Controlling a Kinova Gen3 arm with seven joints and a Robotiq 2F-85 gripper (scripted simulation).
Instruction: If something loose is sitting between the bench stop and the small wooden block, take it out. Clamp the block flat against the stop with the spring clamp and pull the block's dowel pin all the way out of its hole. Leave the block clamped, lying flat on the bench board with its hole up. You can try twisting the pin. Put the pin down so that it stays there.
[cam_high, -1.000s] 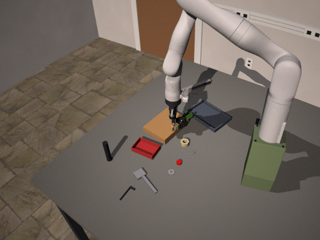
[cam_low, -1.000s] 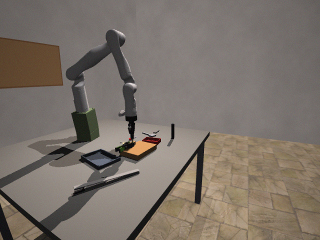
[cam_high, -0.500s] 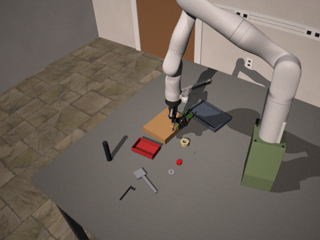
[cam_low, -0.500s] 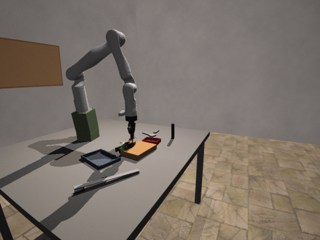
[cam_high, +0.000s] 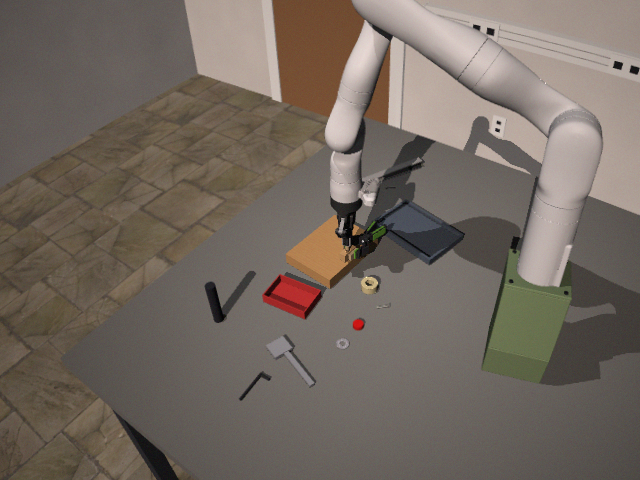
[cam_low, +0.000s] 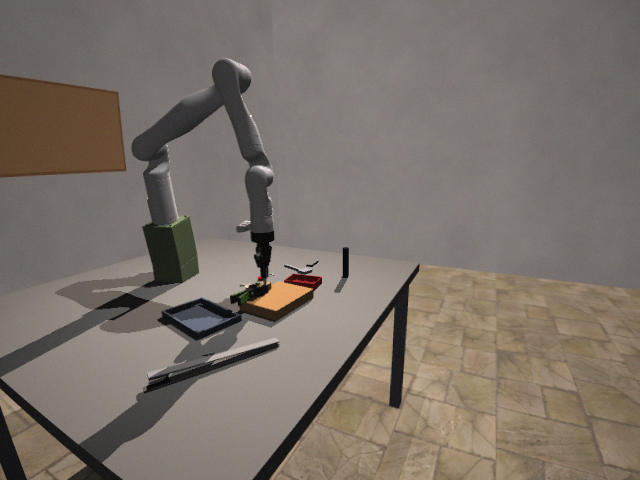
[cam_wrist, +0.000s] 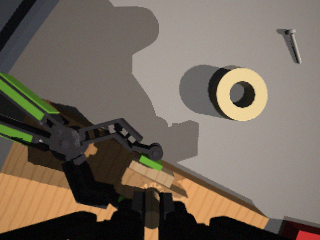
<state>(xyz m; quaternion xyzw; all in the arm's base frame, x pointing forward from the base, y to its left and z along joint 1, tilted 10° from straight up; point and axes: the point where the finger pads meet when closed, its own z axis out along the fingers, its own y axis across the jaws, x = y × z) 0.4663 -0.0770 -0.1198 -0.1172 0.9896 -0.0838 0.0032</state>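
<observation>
Now: the wooden dowel pin 2 cm below my hand. From my hand the other things lie so: wooden block (5 cm below); then tape roll (9 cm behind, 5 cm to the left, 9 cm below); then wooden bench board (5 cm ahead, 2 cm to the right, 7 cm below).
</observation>
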